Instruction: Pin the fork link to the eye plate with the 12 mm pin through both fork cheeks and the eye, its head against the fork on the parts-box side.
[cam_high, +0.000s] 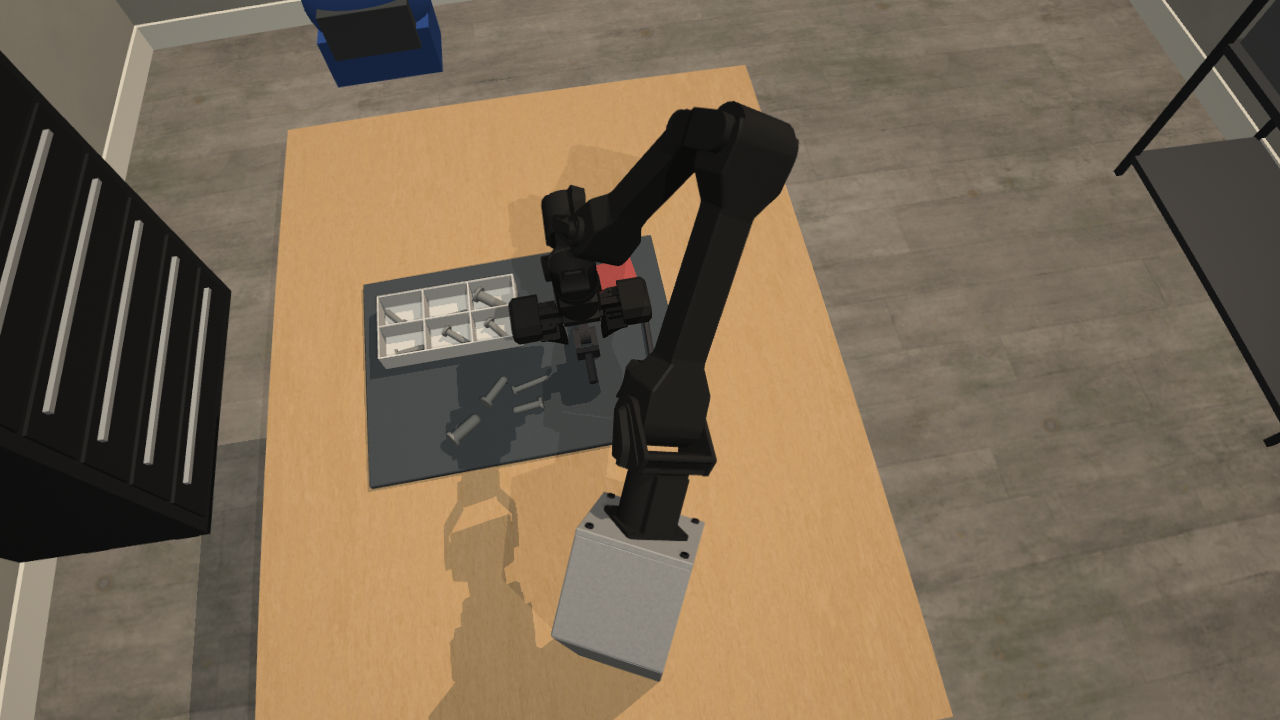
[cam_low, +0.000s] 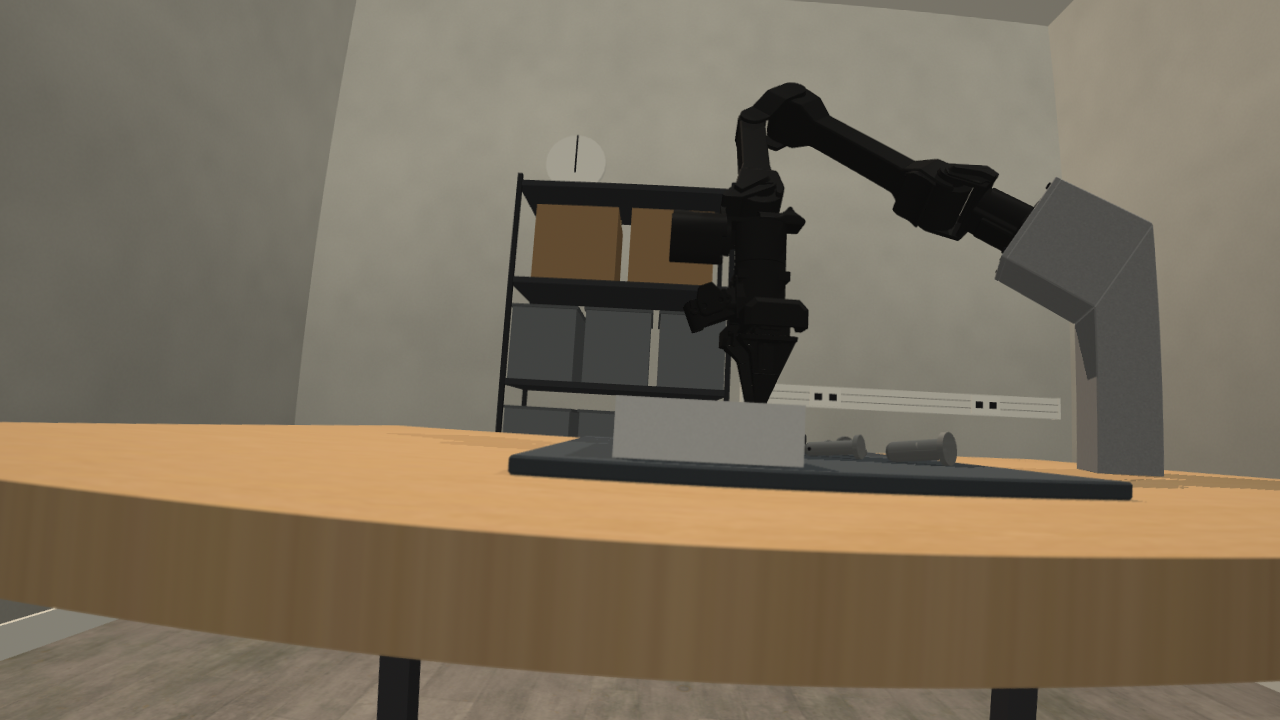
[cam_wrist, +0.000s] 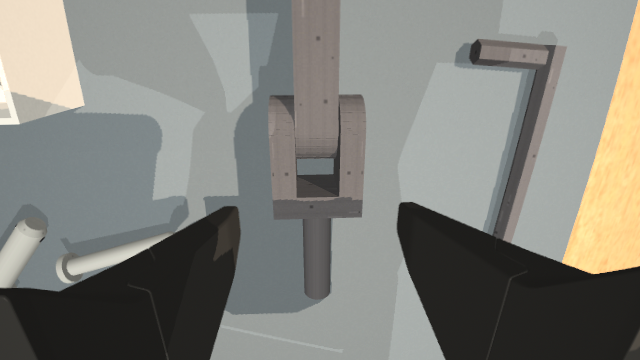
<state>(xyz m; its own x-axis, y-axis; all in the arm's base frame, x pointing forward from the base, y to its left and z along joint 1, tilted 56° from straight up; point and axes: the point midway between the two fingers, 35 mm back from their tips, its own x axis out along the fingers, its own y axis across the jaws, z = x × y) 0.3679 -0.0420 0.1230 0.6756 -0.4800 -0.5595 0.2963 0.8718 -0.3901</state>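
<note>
The long thin pin lies 100 mm to the left of my hand and 70 mm below it. Also, from my hand: grey eye plate: 30 mm ahead, 10 mm to the right, 70 mm below; then long strip: 10 mm behind, 90 mm to the right, 70 mm below; then mount block: 100 mm ahead, 50 mm to the right, 60 mm below.
</note>
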